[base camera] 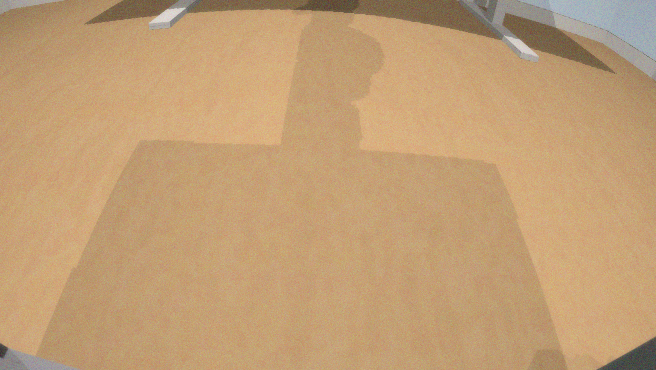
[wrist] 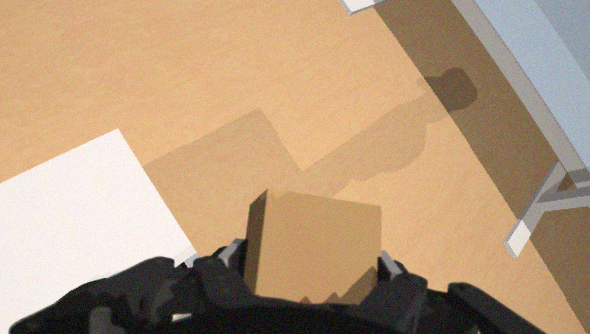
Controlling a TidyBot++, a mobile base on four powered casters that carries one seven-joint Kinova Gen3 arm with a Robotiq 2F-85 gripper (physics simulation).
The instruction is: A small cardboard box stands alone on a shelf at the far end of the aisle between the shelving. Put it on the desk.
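Frame: origin at the arm's base, x ahead, y left, z up, level; centimetres.
Seen in the pictures: gripper, fingertip midpoint: (wrist: 308,261).
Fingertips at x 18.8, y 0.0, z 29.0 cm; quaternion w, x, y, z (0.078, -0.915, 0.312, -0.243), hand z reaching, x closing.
A point is followed by its place in that frame.
The small cardboard box (wrist: 320,225) @(x 19.4, y 1.8, z 31.9 cm) is held up in the wrist view, with a finger pad against its left and right sides. My gripper (wrist: 308,261) @(x 18.8, y 0.0, z 29.0 cm) is shut on the box, above the floor; the box's lower part is hidden behind the gripper. Two pale metal feet of a desk-like frame show at the top of the base view, a left foot (base camera: 168,19) and a right foot (base camera: 521,49). A foot (wrist: 519,236) also shows at the right of the wrist view. The desk top does not show in either view.
The white top of my base (wrist: 85,215) @(x 5.6, y 15.7, z -1.4 cm) is at the left of the wrist view. A pale blue wall (base camera: 605,12) @(x 195.0, y -170.7, z -20.5 cm) (wrist: 525,55) @(x 193.1, y -10.6, z -26.2 cm) with a grey skirting (wrist: 515,80) @(x 191.9, y -19.6, z -36.3 cm) stands behind the feet. A dark shadow band lies along the floor there, and my own shadow reaches towards it.
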